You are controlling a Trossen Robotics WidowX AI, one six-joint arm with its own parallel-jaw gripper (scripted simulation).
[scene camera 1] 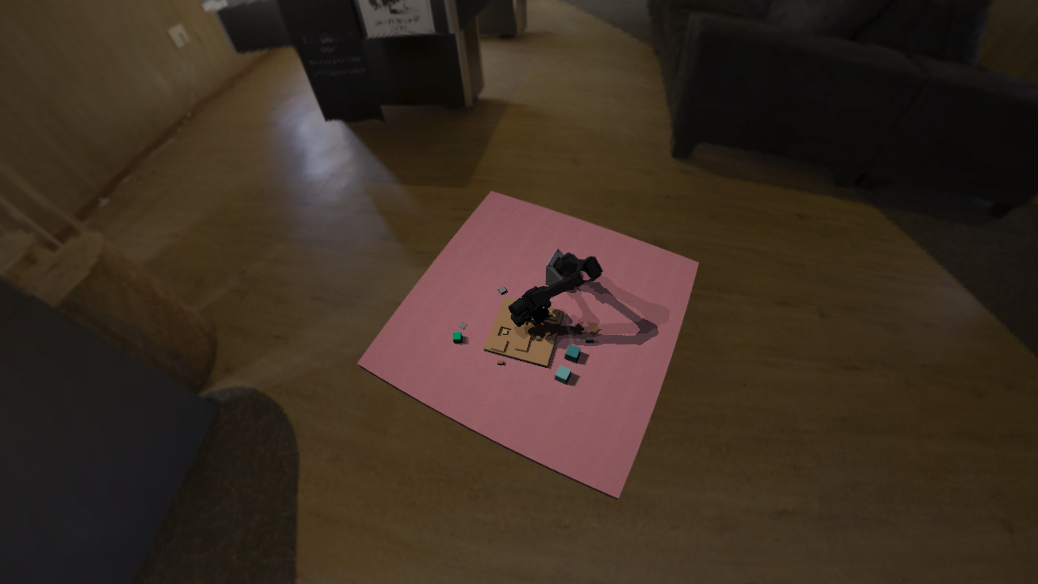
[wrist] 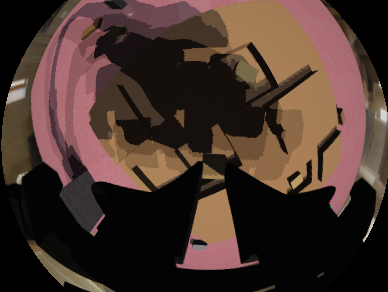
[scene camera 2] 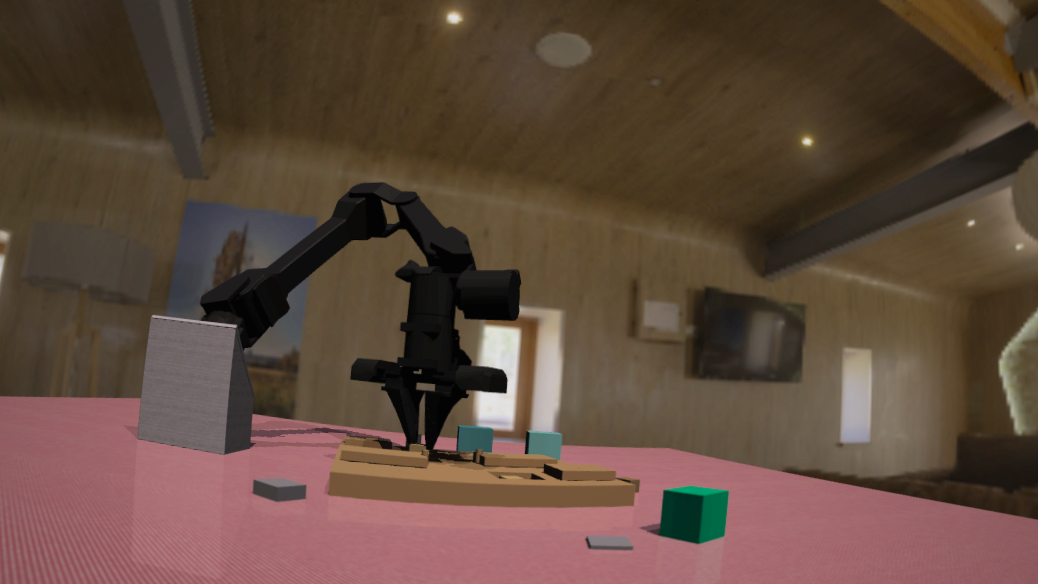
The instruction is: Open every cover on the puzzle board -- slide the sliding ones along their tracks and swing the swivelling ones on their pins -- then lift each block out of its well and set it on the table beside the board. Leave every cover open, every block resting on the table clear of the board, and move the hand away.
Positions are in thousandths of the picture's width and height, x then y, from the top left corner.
Observation:
I see my gripper (scene camera 2: 406, 768) and a green block (scene camera 2: 668, 881).
My gripper shows as well in the wrist view (wrist: 550, 570).

